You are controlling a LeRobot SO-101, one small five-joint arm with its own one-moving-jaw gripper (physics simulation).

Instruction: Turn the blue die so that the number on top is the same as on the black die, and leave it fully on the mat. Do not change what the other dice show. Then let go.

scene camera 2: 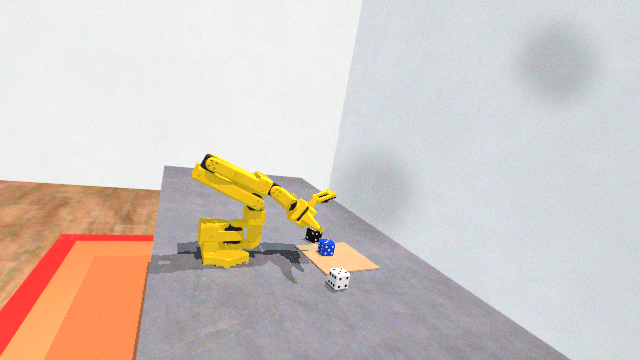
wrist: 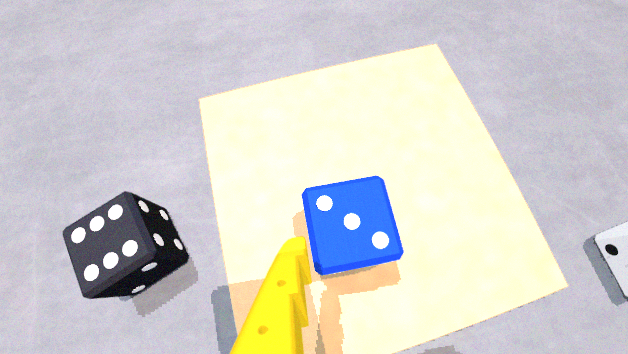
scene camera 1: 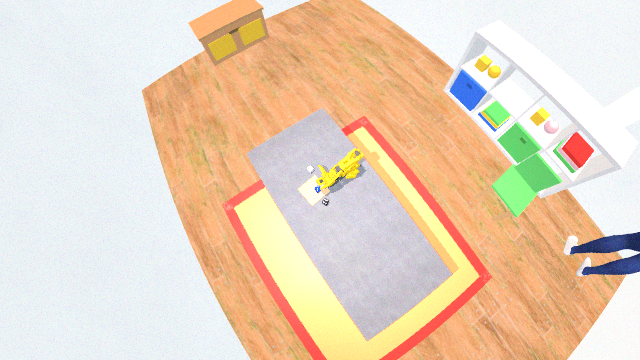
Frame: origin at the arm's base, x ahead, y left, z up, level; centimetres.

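Seen in the pictures: hand, tool point: (scene camera 2: 322, 230) (wrist: 307, 253) (scene camera 1: 320, 188); arm's base, link origin: (scene camera 2: 232, 254) (scene camera 1: 346, 172).
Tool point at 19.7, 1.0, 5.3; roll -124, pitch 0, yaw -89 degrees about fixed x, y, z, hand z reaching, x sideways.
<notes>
Offsets run from my tool point to a thing's top centre, as dx, dy, dz. Level surfaces: height alone.
The blue die {+1.0, -1.6, -1.9} (scene camera 1: 317, 189) (scene camera 2: 326, 247) (wrist: 345, 240) rests flat, fully on the light square mat {+3.2, -3.0, -4.9} (scene camera 1: 306, 190) (scene camera 2: 355, 260) (wrist: 350, 110), with three pips on top in the wrist view. The black die {+1.6, +7.3, -2.3} (scene camera 1: 325, 202) (scene camera 2: 313, 235) (wrist: 107, 245) lies on the table beside the mat, with six pips on top. The white die {-2.3, -14.9, -2.3} (scene camera 1: 310, 169) (scene camera 2: 339, 279) (wrist: 620, 265) lies off the mat's other side, partly cut off in the wrist view. My gripper (scene camera 1: 319, 177) (scene camera 2: 329, 212) is fully open and empty; its fixed jaw's tip hangs above the mat, near the blue die and apart from it.
The grey table {dz -5.3} (scene camera 1: 360, 250) (scene camera 2: 225, 320) (wrist: 100, 75) carries the arm and the dice. A cabinet (scene camera 1: 235, 31), a white shelf unit (scene camera 1: 552, 75) and a green chair (scene camera 1: 515, 192) stand away from the table. A person's legs (scene camera 1: 607, 243) show at the right edge of scene camera 1.
</notes>
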